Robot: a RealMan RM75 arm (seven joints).
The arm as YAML. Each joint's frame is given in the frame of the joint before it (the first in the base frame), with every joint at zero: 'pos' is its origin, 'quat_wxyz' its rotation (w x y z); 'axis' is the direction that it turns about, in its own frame. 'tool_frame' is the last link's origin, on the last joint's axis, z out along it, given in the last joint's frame.
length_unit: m
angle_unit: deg
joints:
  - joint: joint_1
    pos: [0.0, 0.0, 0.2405]
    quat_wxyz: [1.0, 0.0, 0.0, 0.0]
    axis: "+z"
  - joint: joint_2
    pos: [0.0, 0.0, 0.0]
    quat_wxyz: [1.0, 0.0, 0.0, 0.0]
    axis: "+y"
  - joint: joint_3
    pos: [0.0, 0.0, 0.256]
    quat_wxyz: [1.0, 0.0, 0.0, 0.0]
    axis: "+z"
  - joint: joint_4
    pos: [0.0, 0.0, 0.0]
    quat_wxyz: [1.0, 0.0, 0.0, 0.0]
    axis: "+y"
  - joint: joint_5
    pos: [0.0, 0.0, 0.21]
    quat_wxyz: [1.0, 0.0, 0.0, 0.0]
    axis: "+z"
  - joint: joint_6
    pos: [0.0, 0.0, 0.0]
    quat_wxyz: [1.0, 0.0, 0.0, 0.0]
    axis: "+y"
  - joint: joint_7
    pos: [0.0, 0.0, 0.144]
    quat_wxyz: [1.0, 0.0, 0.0, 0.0]
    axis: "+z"
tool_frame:
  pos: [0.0, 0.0, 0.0]
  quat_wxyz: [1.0, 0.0, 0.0, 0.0]
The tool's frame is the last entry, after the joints.
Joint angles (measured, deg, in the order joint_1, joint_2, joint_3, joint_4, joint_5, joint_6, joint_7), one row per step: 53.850, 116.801, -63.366, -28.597, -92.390, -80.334, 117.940; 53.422, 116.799, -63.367, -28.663, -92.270, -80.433, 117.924; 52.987, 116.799, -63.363, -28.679, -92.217, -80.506, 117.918; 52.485, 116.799, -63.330, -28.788, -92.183, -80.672, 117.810; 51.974, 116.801, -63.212, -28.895, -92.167, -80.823, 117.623; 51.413, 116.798, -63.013, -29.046, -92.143, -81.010, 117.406; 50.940, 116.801, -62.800, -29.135, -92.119, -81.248, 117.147; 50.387, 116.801, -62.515, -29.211, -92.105, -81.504, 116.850; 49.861, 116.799, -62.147, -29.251, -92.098, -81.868, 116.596; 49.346, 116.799, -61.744, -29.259, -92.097, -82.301, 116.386; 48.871, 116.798, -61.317, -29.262, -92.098, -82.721, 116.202; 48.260, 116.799, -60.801, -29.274, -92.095, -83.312, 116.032; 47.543, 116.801, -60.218, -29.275, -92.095, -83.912, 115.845; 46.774, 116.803, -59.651, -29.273, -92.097, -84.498, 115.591; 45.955, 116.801, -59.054, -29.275, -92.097, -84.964, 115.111; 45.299, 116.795, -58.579, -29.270, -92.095, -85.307, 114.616; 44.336, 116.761, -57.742, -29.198, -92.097, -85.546, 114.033; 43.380, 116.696, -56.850, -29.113, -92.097, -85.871, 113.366; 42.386, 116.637, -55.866, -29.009, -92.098, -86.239, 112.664
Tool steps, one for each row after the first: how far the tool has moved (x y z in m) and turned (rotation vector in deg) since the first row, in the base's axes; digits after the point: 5 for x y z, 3 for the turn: 0.00248, -0.00080, 0.00034, -0.009, 0.142, -0.333; 0.00529, -0.00166, 0.00047, -0.043, 0.215, -0.724; 0.00824, -0.00274, 0.00087, -0.028, 0.312, -0.980; 0.01126, -0.00369, 0.00145, 0.081, 0.440, -1.224; 0.01443, -0.00461, 0.00237, 0.257, 0.637, -1.476; 0.01713, -0.00559, 0.00317, 0.383, 0.854, -1.632; 0.02041, -0.00667, 0.00413, 0.552, 1.109, -1.868; 0.02352, -0.00787, 0.00524, 0.642, 1.446, -2.118; 0.02659, -0.00923, 0.00636, 0.658, 1.828, -2.396; 0.02941, -0.01046, 0.00753, 0.687, 2.222, -2.675; 0.03296, -0.01226, 0.00899, 0.642, 2.736, -3.039; 0.03722, -0.01425, 0.01059, 0.643, 3.294, -3.524; 0.04184, -0.01643, 0.01214, 0.694, 3.828, -4.005; 0.04688, -0.01844, 0.01379, 1.000, 4.314, -4.424; 0.05096, -0.02003, 0.01511, 1.338, 4.673, -4.690; 0.05748, -0.02164, 0.01735, 2.030, 5.193, -5.457; 0.06400, -0.02337, 0.01993, 2.771, 5.733, -6.132; 0.07076, -0.02535, 0.02268, 3.564, 6.332, -6.845
